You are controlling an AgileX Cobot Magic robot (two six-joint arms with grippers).
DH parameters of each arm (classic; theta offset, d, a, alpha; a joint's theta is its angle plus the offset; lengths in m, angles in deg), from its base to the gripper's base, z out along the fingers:
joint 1: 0 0.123 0 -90
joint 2: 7.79 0 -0.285 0
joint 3: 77.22 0 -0.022 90
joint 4: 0 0.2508 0 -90
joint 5: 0 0 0.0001 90
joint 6: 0 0.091 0 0
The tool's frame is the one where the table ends.
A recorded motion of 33 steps. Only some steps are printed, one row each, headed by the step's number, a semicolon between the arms.
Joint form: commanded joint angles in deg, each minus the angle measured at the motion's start. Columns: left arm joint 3, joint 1, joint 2, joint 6, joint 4, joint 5; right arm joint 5, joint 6, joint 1, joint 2, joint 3, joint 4.
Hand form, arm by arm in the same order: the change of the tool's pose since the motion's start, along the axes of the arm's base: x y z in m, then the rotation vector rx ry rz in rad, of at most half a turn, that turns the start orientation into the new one. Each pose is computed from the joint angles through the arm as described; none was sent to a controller.
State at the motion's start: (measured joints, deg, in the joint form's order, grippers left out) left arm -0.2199 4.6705 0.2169 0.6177 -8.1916 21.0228; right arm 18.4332 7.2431 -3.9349 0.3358 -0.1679 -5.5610
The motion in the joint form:
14: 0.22 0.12 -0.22 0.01 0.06 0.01; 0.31 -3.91 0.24 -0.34 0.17 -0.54
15: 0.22 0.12 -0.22 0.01 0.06 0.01; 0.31 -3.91 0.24 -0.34 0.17 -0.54
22: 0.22 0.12 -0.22 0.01 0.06 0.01; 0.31 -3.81 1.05 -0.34 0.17 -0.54
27: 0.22 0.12 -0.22 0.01 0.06 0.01; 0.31 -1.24 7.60 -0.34 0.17 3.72
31: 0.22 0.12 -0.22 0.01 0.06 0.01; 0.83 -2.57 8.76 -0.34 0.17 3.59
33: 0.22 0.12 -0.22 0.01 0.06 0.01; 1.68 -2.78 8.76 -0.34 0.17 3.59
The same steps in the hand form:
14: -0.0002 0.0001 -0.0011 0.0012 0.0003 0.0021; -0.0004 -0.0001 -0.0011 -0.0752 0.0096 0.0189
15: -0.0002 0.0001 -0.0011 0.0012 0.0003 0.0021; -0.0004 -0.0001 -0.0011 -0.0752 0.0096 0.0189
22: -0.0002 0.0001 -0.0011 0.0012 0.0003 0.0021; -0.0003 0.0007 -0.0011 -0.0735 0.0090 0.0326
27: -0.0002 0.0001 -0.0011 0.0012 0.0003 0.0021; -0.0001 0.0090 -0.0013 0.0437 0.0028 0.1429
31: -0.0002 0.0001 -0.0011 0.0012 0.0003 0.0021; -0.0004 0.0100 -0.0021 0.0189 0.0126 0.1681
33: -0.0002 0.0001 -0.0011 0.0012 0.0003 0.0021; -0.0007 0.0099 -0.0034 0.0154 0.0275 0.1683

